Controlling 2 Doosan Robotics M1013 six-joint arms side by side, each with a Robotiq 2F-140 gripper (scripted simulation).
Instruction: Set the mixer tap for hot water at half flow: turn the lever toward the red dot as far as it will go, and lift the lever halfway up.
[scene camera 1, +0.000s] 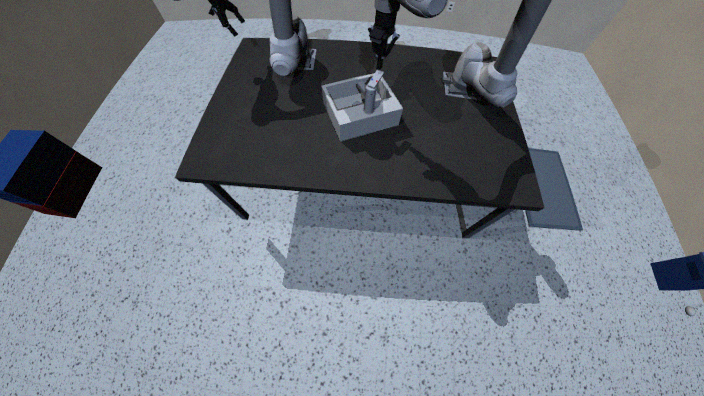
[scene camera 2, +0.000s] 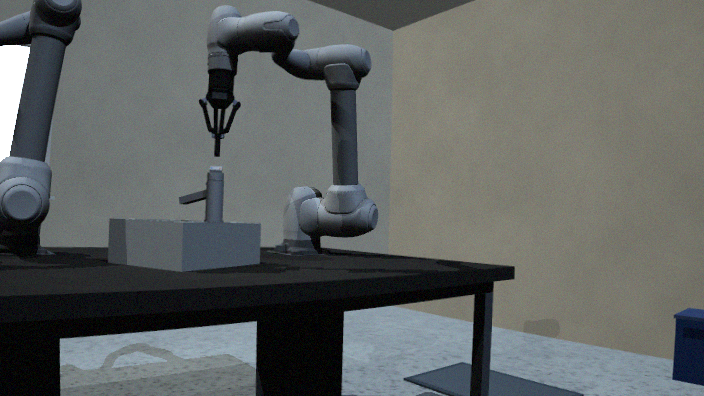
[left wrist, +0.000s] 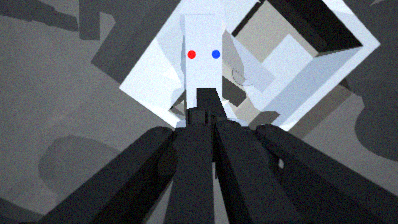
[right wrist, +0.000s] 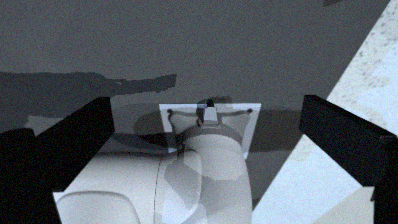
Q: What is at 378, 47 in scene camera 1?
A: My left gripper.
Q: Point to my left gripper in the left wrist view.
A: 205, 103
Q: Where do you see my right gripper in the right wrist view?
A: At 207, 113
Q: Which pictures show my left gripper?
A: Scene camera 1, scene camera 2 and the left wrist view only.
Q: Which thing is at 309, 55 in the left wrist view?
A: A white basin.
